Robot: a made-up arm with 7 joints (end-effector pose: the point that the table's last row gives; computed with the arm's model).
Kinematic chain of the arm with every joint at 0, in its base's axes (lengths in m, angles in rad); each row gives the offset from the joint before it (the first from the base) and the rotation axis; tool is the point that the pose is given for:
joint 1: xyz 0 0.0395 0 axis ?
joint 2: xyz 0 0.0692 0 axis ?
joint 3: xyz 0 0 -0.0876 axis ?
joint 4: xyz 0 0 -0.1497 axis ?
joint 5: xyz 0 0 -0.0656 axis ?
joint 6: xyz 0 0 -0.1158 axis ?
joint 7: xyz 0 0 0 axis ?
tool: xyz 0 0 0
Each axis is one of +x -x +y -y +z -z.
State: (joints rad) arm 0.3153 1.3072 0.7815 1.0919 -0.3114 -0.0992 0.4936
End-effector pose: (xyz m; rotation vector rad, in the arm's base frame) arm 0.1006 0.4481 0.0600 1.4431 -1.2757 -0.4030
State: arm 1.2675 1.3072 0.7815 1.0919 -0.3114 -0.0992 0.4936
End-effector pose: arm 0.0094 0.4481 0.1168 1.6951 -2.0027 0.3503
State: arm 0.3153 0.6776 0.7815 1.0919 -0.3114 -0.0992 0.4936
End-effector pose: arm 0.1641 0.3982 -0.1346 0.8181 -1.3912 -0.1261
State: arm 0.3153 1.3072 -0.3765 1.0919 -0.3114 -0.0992 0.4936
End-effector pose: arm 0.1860 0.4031 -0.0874 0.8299 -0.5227 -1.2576
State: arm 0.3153 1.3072 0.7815 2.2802 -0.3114 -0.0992 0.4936
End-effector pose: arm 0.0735 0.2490 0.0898 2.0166 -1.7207 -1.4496
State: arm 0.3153 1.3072 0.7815 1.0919 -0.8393 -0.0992 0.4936
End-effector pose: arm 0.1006 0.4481 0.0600 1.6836 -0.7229 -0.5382
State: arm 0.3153 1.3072 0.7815 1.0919 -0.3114 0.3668 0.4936
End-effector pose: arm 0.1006 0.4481 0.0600 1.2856 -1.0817 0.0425
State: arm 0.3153 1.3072 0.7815 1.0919 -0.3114 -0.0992 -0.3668
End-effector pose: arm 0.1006 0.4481 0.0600 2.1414 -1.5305 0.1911
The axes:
joint 1: -y
joint 2: +x
joint 3: +z
joint 4: -y
joint 5: +z
joint 6: +y
joint 7: -x

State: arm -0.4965 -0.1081 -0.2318 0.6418 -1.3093 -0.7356 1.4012
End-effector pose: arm -0.0870 0.0426 -0.3824 -1.6413 0.2391 -1.8573
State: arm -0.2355 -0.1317 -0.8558 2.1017 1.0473 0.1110 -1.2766
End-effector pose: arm 0.0697 -0.0275 -0.1491 -0.5747 -0.5419 0.7322
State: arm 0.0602 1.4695 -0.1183 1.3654 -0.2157 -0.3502 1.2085
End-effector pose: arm 0.1789 0.3795 -0.0379 0.2614 -0.1451 -1.7388
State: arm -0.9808 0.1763 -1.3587 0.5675 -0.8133 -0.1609 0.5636
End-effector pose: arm -0.3217 0.0833 -0.2401 -1.6114 0.5238 -1.7853
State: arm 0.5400 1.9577 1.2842 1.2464 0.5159 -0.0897 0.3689
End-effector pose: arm -0.0941 0.3198 0.2515 -1.7228 2.4584 0.3692
